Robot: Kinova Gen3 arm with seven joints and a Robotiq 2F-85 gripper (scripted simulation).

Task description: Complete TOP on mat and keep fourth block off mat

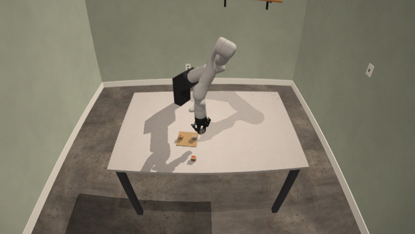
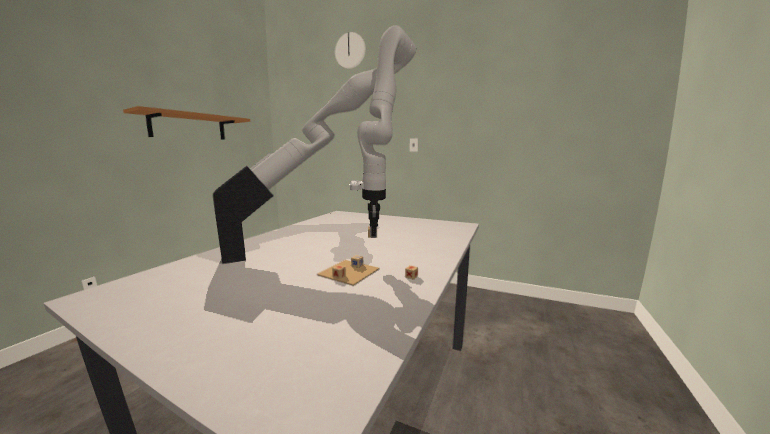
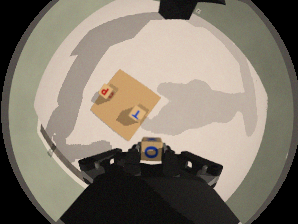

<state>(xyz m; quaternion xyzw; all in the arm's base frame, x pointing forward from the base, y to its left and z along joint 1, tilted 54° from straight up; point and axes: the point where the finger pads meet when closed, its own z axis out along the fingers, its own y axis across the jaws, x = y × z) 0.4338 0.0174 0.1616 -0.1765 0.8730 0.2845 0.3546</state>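
The tan mat is 20 mm behind my hand, 100 mm to the right of it and 110 mm below it. Round my hand: red-lettered block 20 mm behind, 150 mm to the right, 100 mm below.
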